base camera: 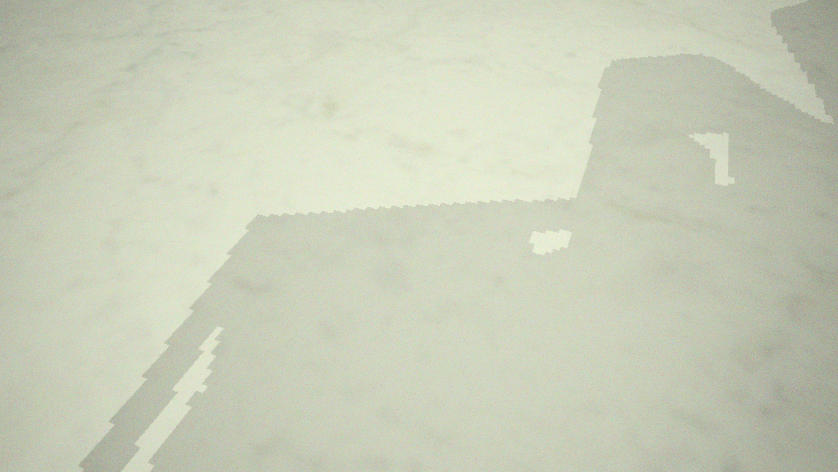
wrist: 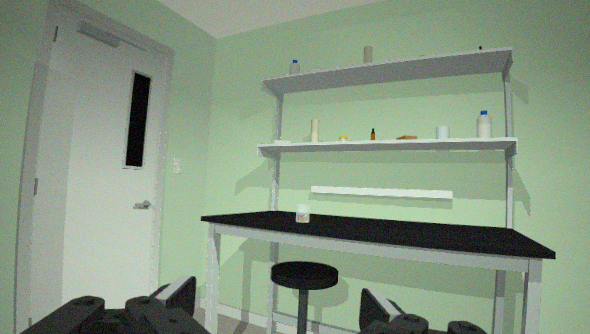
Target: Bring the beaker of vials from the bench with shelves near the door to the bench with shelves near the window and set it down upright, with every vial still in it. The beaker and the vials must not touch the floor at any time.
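Observation:
The beaker of vials [wrist: 303, 213] stands upright on the black top of the bench with shelves [wrist: 400, 233] near the door, towards the bench's left end. It is a small clear beaker with whitish and orange contents; single vials are too small to tell apart. My gripper [wrist: 278, 302] is open, its two fingers wide apart at the bottom of the wrist view, with nothing between them. It is well short of the bench and the beaker. The bench near the window does not show in either view.
A round black stool [wrist: 304, 275] stands in front of the bench, below the beaker. A white door [wrist: 100, 200] is at the left. Bottles and jars stand on the upper shelf [wrist: 390, 70] and lower shelf [wrist: 390, 146]. The base camera shows pale floor [base camera: 351, 117] with the robot's shadow.

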